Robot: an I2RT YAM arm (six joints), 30 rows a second.
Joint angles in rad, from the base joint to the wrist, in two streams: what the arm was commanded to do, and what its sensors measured. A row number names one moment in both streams.
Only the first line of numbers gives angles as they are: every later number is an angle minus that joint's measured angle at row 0.
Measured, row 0:
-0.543 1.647 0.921 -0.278 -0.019 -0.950
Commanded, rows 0 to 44:
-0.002 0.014 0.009 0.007 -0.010 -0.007
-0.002 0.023 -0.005 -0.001 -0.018 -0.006
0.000 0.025 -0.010 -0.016 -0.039 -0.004
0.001 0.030 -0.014 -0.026 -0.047 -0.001
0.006 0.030 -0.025 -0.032 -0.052 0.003
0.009 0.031 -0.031 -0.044 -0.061 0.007
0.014 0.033 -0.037 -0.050 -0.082 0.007
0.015 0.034 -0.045 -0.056 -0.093 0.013
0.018 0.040 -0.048 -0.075 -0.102 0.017
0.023 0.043 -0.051 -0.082 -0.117 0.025
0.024 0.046 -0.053 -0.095 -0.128 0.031
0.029 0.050 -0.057 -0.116 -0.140 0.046
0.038 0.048 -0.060 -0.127 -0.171 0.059
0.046 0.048 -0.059 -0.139 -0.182 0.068
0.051 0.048 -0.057 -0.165 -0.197 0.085
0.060 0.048 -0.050 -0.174 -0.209 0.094
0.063 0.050 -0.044 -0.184 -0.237 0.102
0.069 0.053 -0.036 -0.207 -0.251 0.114
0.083 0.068 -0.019 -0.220 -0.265 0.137
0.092 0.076 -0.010 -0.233 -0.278 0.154
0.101 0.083 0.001 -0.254 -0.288 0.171
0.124 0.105 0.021 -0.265 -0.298 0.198
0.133 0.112 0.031 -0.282 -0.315 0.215
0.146 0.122 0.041 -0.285 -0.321 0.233
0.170 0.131 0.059 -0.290 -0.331 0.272
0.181 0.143 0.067 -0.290 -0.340 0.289
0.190 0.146 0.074 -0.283 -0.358 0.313
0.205 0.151 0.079 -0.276 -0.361 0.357
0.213 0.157 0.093 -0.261 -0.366 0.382
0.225 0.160 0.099 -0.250 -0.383 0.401
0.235 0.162 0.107 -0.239 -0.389 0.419
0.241 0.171 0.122 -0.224 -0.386 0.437
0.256 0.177 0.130 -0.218 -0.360 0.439
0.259 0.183 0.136 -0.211 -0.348 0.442
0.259 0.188 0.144 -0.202 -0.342 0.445
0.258 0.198 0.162 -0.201 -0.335 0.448
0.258 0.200 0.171 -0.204 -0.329 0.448
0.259 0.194 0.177 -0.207 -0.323 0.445
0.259 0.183 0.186 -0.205 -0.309 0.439
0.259 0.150 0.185 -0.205 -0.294 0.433
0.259 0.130 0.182 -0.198 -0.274 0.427
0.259 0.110 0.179 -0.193 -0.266 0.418
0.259 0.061 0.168 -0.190 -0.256 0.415
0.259 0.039 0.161 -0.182 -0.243 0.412
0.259 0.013 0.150 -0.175 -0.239 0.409
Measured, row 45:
0.264 0.122 0.169 -0.178 -0.304 0.420
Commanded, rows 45 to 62:
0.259 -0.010 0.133 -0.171 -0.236 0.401
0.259 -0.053 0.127 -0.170 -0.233 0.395
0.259 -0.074 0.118 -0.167 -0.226 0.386
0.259 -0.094 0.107 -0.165 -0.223 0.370
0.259 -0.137 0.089 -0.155 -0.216 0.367
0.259 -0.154 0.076 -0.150 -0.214 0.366
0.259 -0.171 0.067 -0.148 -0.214 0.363
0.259 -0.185 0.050 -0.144 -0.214 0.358
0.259 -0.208 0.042 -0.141 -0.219 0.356
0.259 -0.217 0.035 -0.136 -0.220 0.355
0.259 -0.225 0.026 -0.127 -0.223 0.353
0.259 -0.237 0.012 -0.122 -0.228 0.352
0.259 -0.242 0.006 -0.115 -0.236 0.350
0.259 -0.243 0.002 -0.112 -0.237 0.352
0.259 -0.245 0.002 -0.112 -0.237 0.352
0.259 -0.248 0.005 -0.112 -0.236 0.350
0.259 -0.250 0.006 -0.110 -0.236 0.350
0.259 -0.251 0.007 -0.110 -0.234 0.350
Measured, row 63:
0.260 -0.215 0.005 -0.133 -0.231 0.359
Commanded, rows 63 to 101:
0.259 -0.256 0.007 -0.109 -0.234 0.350
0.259 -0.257 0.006 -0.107 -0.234 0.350
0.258 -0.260 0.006 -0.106 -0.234 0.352
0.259 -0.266 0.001 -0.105 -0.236 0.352
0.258 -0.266 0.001 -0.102 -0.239 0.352
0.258 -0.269 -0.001 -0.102 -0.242 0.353
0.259 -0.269 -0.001 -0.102 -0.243 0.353
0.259 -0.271 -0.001 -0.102 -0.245 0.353
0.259 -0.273 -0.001 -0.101 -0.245 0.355
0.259 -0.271 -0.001 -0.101 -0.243 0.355
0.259 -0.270 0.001 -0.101 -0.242 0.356
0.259 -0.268 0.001 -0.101 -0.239 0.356
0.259 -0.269 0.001 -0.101 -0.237 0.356
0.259 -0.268 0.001 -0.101 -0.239 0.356
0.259 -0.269 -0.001 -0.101 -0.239 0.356
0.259 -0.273 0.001 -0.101 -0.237 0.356
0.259 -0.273 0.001 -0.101 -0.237 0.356
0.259 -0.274 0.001 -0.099 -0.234 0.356
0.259 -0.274 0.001 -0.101 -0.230 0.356
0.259 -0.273 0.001 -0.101 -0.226 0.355
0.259 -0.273 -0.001 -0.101 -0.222 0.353
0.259 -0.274 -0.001 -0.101 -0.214 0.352
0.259 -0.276 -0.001 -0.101 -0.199 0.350
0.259 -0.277 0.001 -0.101 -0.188 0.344
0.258 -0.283 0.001 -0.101 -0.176 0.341
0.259 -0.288 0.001 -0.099 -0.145 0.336
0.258 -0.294 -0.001 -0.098 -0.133 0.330
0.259 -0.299 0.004 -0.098 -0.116 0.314
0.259 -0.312 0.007 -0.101 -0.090 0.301
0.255 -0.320 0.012 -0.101 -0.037 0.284
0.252 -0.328 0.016 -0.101 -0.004 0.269
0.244 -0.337 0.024 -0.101 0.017 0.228
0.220 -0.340 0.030 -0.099 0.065 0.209
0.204 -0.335 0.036 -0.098 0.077 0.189
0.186 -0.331 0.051 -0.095 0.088 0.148
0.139 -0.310 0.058 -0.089 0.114 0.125
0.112 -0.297 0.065 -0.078 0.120 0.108
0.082 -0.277 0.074 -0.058 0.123 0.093
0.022 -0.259 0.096 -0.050 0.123 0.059
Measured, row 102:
0.120 -0.282 0.037 -0.095 0.042 0.162
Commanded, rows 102 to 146:
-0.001 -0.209 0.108 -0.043 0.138 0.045
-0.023 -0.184 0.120 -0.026 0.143 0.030
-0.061 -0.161 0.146 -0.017 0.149 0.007
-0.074 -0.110 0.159 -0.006 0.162 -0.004
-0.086 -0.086 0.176 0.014 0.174 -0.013
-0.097 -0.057 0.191 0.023 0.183 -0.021
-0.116 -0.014 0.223 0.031 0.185 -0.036
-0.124 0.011 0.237 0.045 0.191 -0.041
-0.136 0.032 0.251 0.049 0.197 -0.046
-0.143 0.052 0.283 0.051 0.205 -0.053
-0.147 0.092 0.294 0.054 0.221 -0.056
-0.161 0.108 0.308 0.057 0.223 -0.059
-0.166 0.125 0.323 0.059 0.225 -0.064
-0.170 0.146 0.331 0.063 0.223 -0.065
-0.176 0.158 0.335 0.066 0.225 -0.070
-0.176 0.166 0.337 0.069 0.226 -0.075
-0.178 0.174 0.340 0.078 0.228 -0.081
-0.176 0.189 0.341 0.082 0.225 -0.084
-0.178 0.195 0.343 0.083 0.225 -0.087
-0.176 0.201 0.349 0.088 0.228 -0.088
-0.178 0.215 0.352 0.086 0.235 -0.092
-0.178 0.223 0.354 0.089 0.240 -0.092
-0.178 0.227 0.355 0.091 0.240 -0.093
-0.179 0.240 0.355 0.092 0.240 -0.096
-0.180 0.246 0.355 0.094 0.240 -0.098
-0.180 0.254 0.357 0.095 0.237 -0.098
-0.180 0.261 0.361 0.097 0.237 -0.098
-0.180 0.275 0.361 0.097 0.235 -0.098
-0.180 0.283 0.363 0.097 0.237 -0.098
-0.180 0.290 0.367 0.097 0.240 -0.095
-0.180 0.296 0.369 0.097 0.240 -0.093
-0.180 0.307 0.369 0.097 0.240 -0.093
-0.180 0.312 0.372 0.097 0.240 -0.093
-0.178 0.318 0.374 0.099 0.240 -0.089
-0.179 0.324 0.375 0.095 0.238 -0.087
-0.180 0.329 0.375 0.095 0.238 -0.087
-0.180 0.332 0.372 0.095 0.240 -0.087
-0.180 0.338 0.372 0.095 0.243 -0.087
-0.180 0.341 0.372 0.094 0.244 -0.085
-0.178 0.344 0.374 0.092 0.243 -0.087
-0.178 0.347 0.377 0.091 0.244 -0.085
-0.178 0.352 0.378 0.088 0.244 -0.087
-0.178 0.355 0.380 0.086 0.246 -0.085
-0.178 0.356 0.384 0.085 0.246 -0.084
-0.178 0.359 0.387 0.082 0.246 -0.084
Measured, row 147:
-0.176 0.334 0.356 0.092 0.245 -0.094
